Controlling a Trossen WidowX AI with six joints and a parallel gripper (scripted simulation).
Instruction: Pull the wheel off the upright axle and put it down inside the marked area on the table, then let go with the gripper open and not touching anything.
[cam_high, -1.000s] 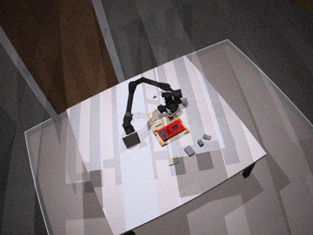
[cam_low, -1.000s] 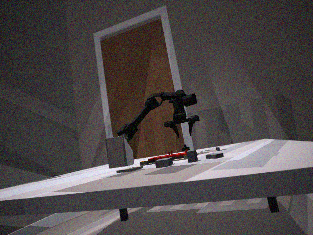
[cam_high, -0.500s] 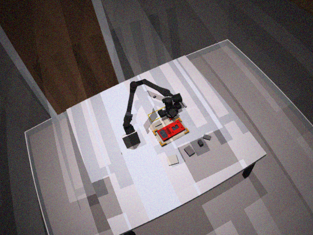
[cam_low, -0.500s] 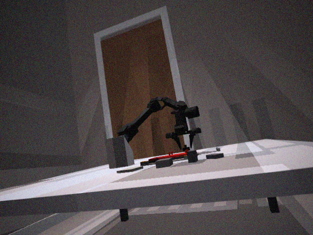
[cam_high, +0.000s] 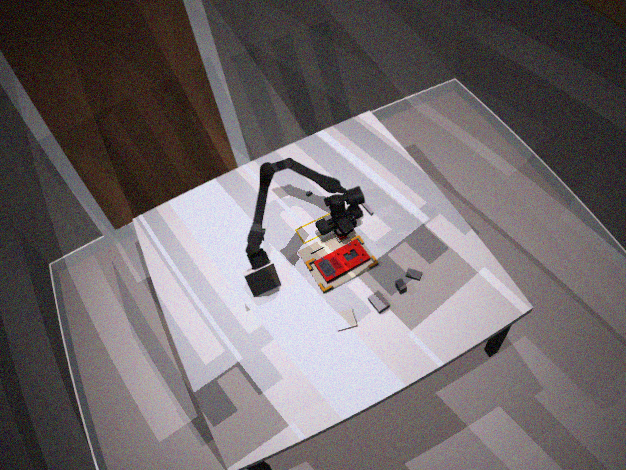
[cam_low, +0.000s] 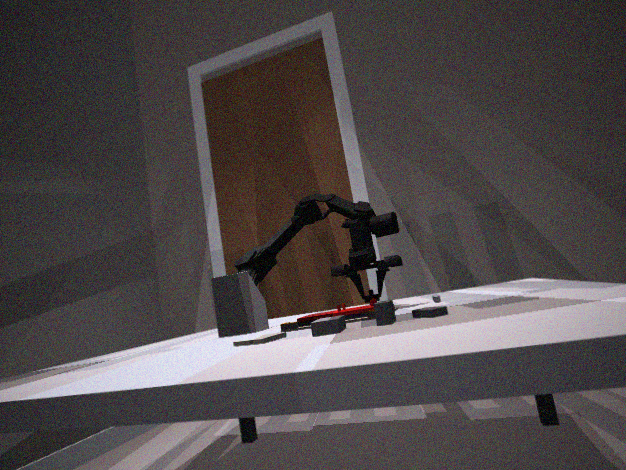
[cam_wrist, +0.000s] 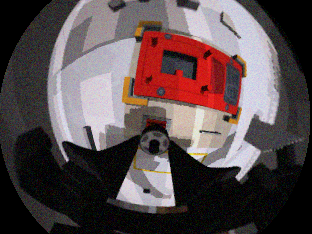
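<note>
Now: the dark wheel right at my gripper tip. Round my gripper tip: white card (20 cm behind, 33 cm to the right, 3 cm below); grey bar (17 cm ahead, 6 cm to the left, 3 cm below); upright axle (right at my gripper tip).
</note>
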